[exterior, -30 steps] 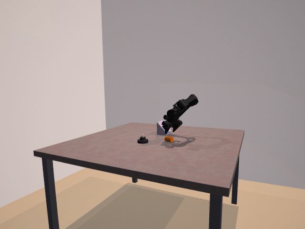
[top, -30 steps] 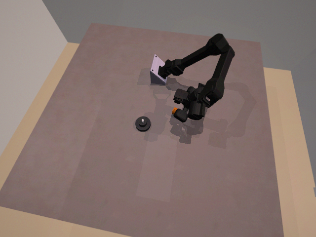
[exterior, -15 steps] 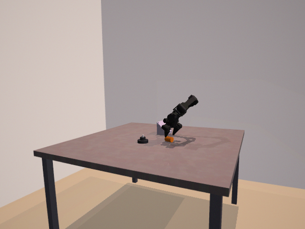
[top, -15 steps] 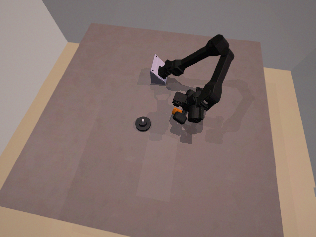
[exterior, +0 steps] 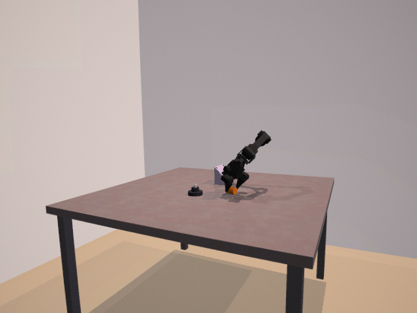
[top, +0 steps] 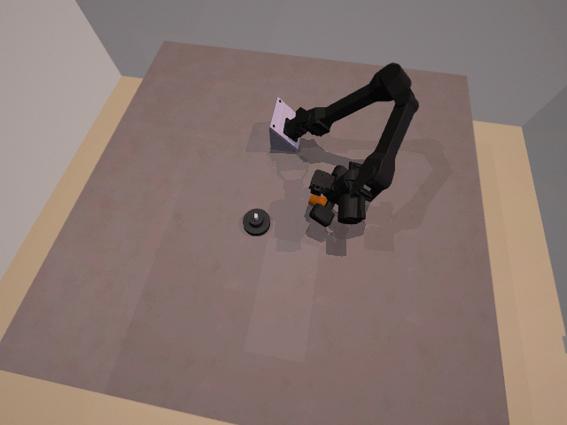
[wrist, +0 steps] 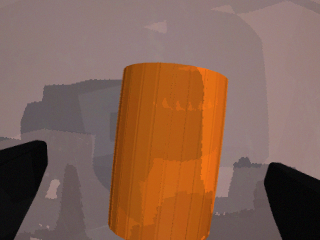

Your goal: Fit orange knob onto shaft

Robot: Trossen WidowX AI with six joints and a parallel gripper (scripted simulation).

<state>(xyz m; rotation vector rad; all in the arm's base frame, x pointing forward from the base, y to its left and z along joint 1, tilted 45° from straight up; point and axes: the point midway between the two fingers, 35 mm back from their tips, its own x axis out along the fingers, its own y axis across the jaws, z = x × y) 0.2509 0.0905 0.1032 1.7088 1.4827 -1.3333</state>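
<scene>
My gripper tip is 10 mm to the right of the orange knob. The rest, counted from my gripper tip: black round pedestal 90 mm ahead, 190 mm to the right, 10 mm above.
</scene>
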